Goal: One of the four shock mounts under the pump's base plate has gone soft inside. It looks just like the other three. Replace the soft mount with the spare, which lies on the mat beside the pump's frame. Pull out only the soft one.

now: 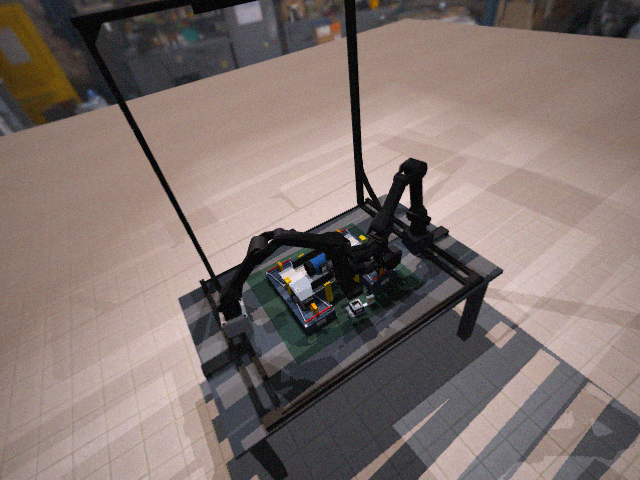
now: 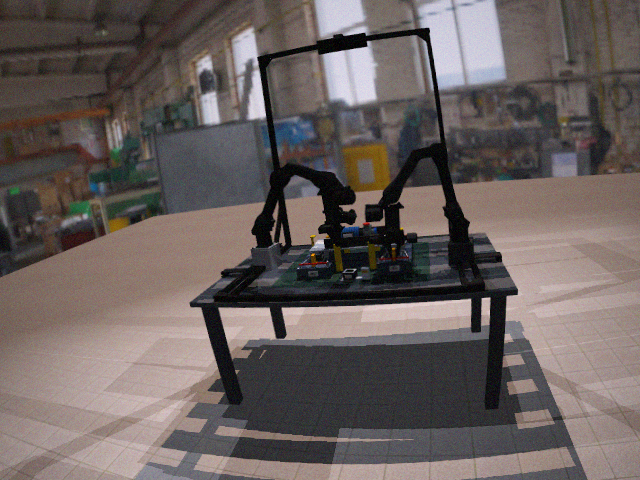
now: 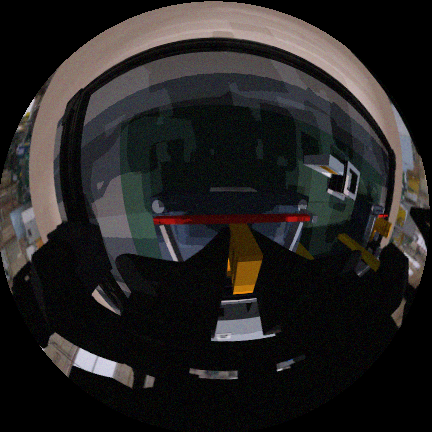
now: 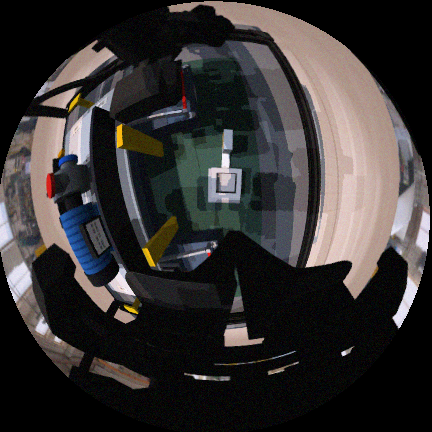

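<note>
The pump, with its blue motor (image 1: 315, 263) (image 4: 85, 238) (image 2: 351, 231), sits on a white base plate (image 1: 295, 282) in a dark frame with red bars (image 3: 231, 219) on the green mat (image 1: 294, 333) (image 3: 137, 193). The shock mounts under the plate are hidden. The spare mount (image 1: 356, 307) (image 2: 350, 273) (image 4: 224, 185) (image 3: 343, 181), a white square block, lies on the mat beside the frame. My left gripper (image 3: 236, 232) (image 1: 377, 275) (image 2: 391, 243) is shut on an upright yellow lever (image 3: 244, 268) at the frame's end. My right gripper (image 4: 233, 235) (image 1: 351, 286) (image 2: 334, 238) is shut and empty, above the mat near the spare.
More yellow levers (image 4: 139, 141) (image 4: 160, 240) (image 2: 337, 257) stick up from the frame. A tall black gantry (image 1: 352, 95) (image 2: 342, 44) stands at the table's back edge. Black rails (image 1: 451, 267) run along the table's sides.
</note>
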